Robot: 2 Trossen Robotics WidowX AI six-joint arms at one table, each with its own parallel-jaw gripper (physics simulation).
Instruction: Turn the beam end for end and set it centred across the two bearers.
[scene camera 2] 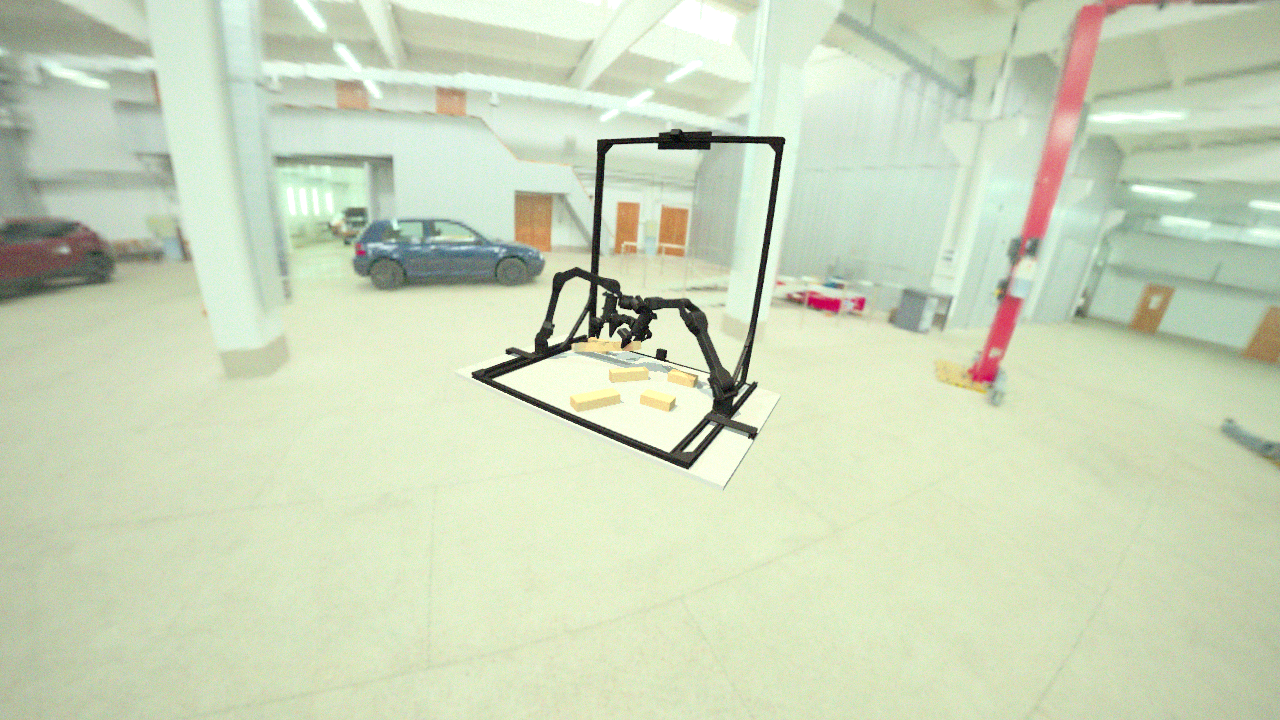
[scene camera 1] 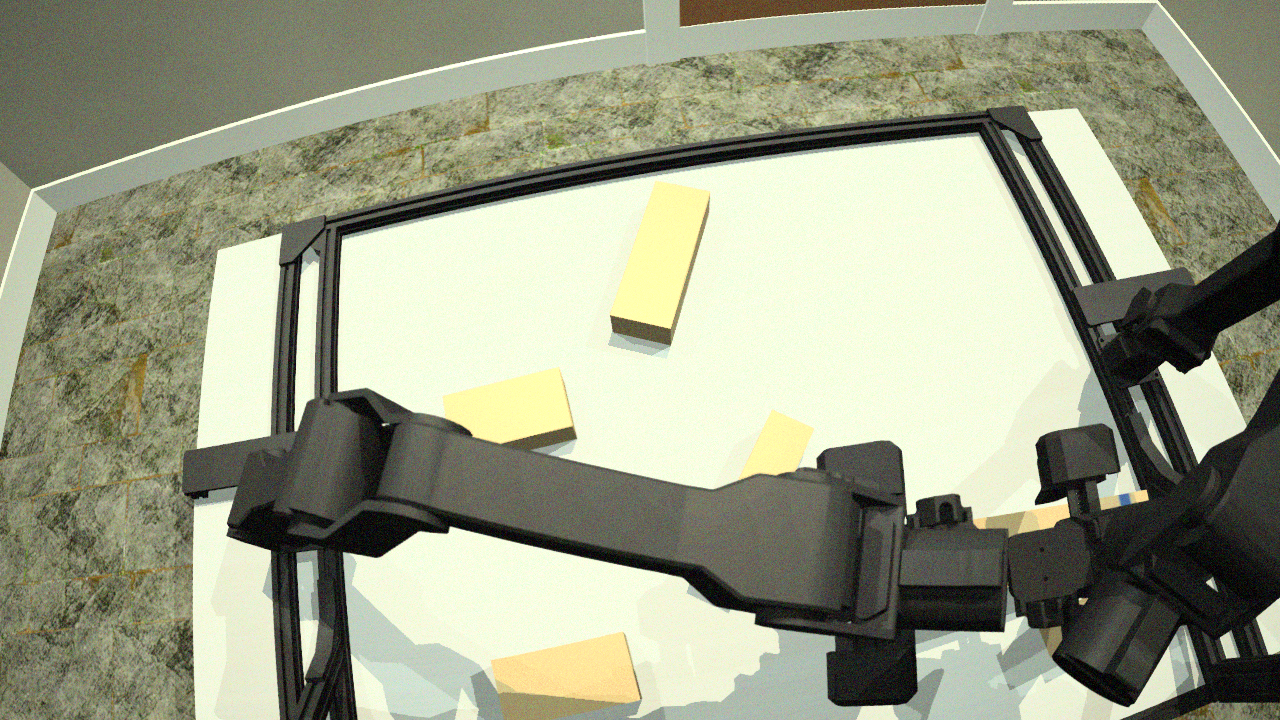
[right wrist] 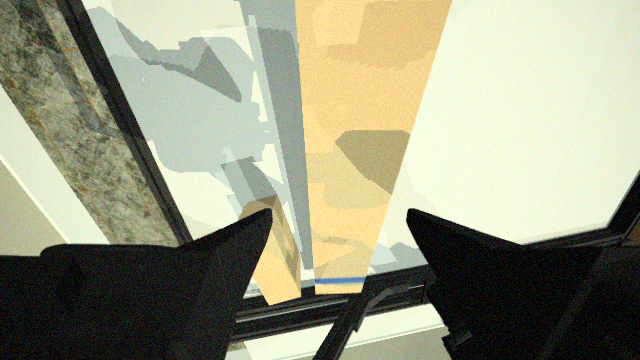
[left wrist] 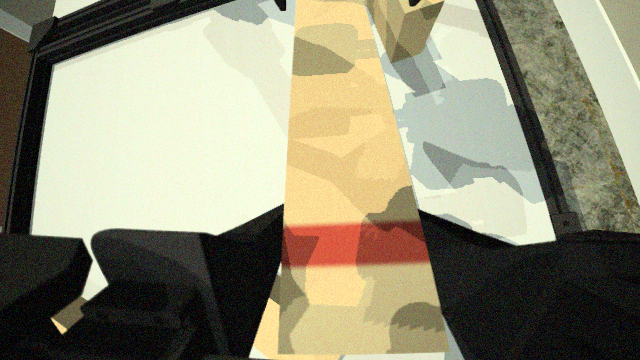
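Where they show: left gripper, fingertip midpoint: (scene camera 2: 626, 347) (left wrist: 345, 210); right gripper, fingertip midpoint: (scene camera 2: 604, 338) (right wrist: 339, 214) (left wrist: 347, 3); left arm's base, link origin: (scene camera 2: 722, 411); right arm's base, link origin: (scene camera 2: 541, 352) (scene camera 1: 1127, 359) (right wrist: 440, 287).
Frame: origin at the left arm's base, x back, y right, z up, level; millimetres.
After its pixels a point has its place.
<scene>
The long yellow beam (scene camera 1: 1020, 517) @[y 142, x -670, z 73 mm] (left wrist: 340, 160) @[y 158, x -559, z 101 mm] (right wrist: 357, 100) @[y 167, x -610, z 86 mm] has a red band (left wrist: 322, 245) @[y 145, x -519, z 113 mm] at one end and a blue band (scene camera 1: 1126, 499) @[y 152, x -817, z 32 mm] (right wrist: 340, 281) @[y 176, x -814, z 30 mm] at the other. My left gripper (left wrist: 345, 210) @[y 157, x -532, z 81 mm] is shut on the beam close to the red band. The beam widens toward the red end in the right wrist view, so that end looks raised. My right gripper (right wrist: 339, 214) @[y 181, x -677, z 86 mm] is open, its fingers apart above the beam near the blue band. Several plain yellow blocks lie on the table; which two are the bearers I cannot tell.
Blocks (scene camera 1: 662, 255) @[y -215, x -415, z 19 mm] (scene camera 1: 505, 407) @[y -77, x -234, z 19 mm] (scene camera 1: 776, 443) @[y 11, x -478, z 25 mm] (scene camera 1: 568, 671) @[y 180, x -257, z 19 mm] lie on the white table, some partly under my left arm. Another block (left wrist: 410, 30) @[y 251, x -705, z 22 mm] (right wrist: 280, 270) @[y 241, x -762, z 44 mm] stands close beside the beam near the blue end. A black frame (scene camera 1: 537, 179) @[y -364, x -294, z 1 mm] borders the table.
</scene>
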